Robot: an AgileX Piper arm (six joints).
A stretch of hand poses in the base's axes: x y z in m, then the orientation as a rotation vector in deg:
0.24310 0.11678 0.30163 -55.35 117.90 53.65
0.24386 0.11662 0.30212 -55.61 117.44 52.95
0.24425 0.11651 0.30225 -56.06 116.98 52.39
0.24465 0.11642 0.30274 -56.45 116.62 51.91
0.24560 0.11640 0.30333 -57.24 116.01 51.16
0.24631 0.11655 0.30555 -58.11 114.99 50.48
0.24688 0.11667 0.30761 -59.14 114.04 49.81
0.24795 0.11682 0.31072 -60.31 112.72 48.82
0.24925 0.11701 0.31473 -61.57 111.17 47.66
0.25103 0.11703 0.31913 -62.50 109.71 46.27
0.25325 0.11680 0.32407 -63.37 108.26 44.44
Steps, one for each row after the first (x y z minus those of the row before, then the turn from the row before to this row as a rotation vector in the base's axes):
0.00076 -0.00016 0.00049 -0.20 -0.73 -0.05
0.00039 -0.00011 0.00013 -0.21 -0.66 0.14
0.00040 -0.00009 0.00049 -0.20 -0.54 0.12
0.00095 -0.00002 0.00059 -0.36 -0.88 0.33
0.00071 0.00015 0.00222 -0.15 -1.16 0.45
0.00057 0.00012 0.00206 -0.26 -1.10 0.57
0.00107 0.00015 0.00311 -0.29 -1.54 0.59
0.00130 0.00019 0.00401 -0.30 -1.80 0.63
0.00178 0.00002 0.00440 -0.33 -1.85 0.32
0.00222 -0.00023 0.00494 -0.54 -2.07 0.12

